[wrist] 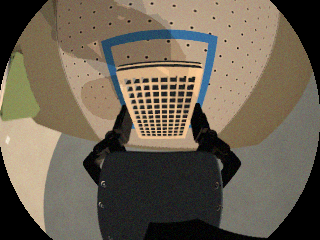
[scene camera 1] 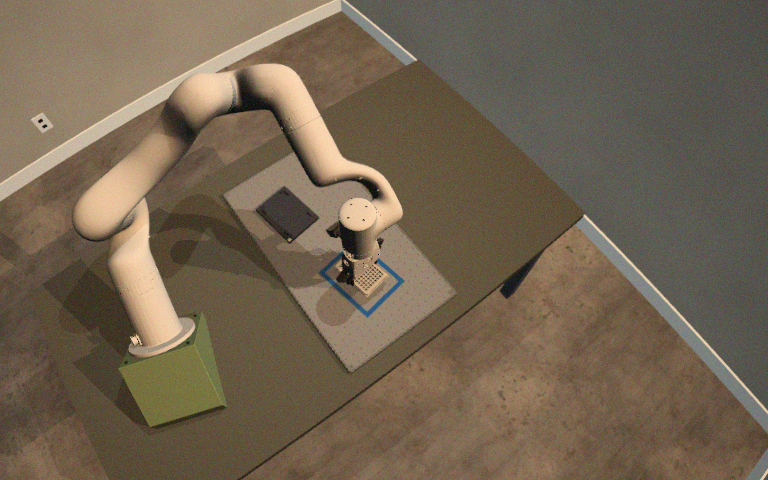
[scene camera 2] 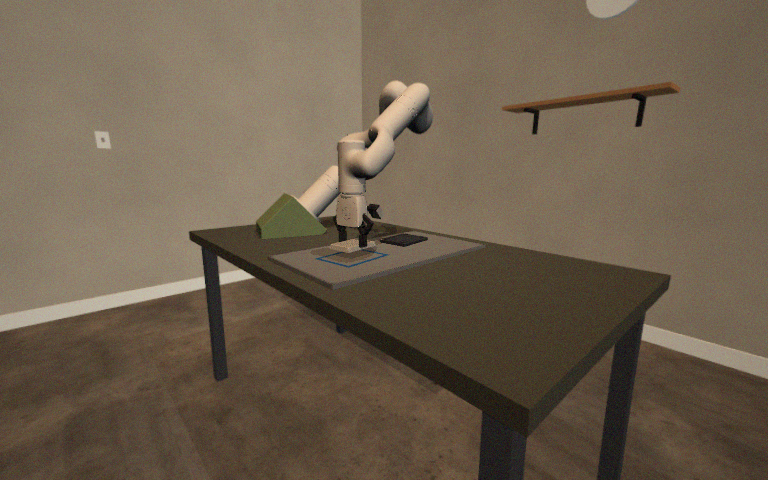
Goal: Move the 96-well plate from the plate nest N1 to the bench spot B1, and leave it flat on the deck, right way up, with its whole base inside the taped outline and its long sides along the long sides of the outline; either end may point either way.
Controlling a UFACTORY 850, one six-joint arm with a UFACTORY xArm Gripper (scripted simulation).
I see my gripper, a cream 96-well plate and a dark plate nest.
My gripper is seen too in the wrist view.
